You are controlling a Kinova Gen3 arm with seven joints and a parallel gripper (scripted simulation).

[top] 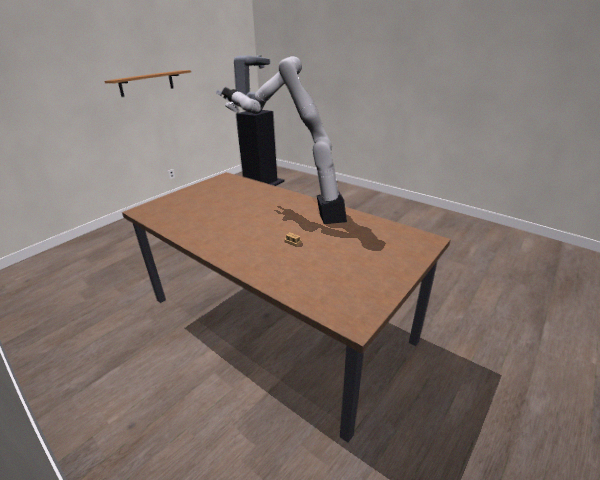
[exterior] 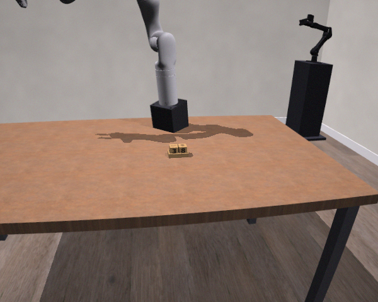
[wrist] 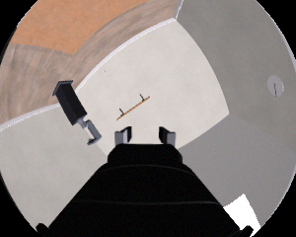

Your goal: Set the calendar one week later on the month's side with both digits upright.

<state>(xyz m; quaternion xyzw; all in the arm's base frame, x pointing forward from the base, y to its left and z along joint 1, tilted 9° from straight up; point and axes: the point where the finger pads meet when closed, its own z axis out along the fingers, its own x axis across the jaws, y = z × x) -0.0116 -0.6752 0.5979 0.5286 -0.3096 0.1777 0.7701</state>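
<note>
My hand is 72 cm to the right of the wooden tray, 64 cm above it and 29 cm short of it.
</note>
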